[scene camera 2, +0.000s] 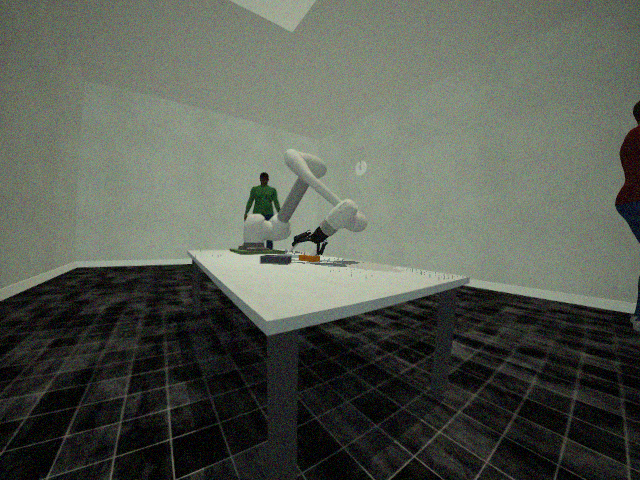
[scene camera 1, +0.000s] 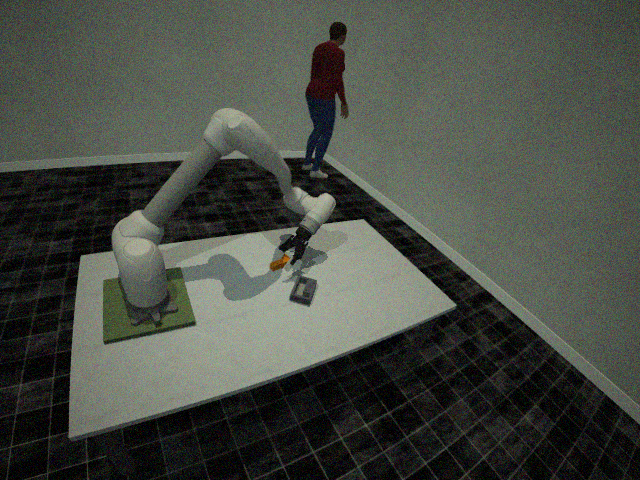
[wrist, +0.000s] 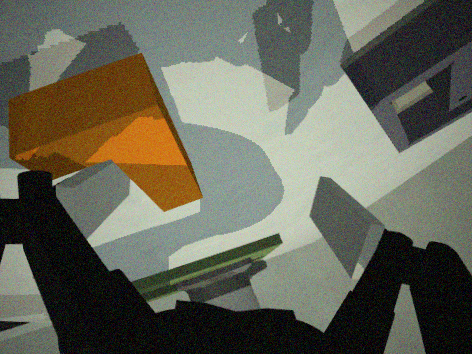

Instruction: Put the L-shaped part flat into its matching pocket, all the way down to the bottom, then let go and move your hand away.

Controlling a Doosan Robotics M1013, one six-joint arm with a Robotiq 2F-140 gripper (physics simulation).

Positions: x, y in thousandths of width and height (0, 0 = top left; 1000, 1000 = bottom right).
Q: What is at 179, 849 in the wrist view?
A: My gripper.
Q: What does the orange L-shaped part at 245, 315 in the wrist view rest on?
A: The table.
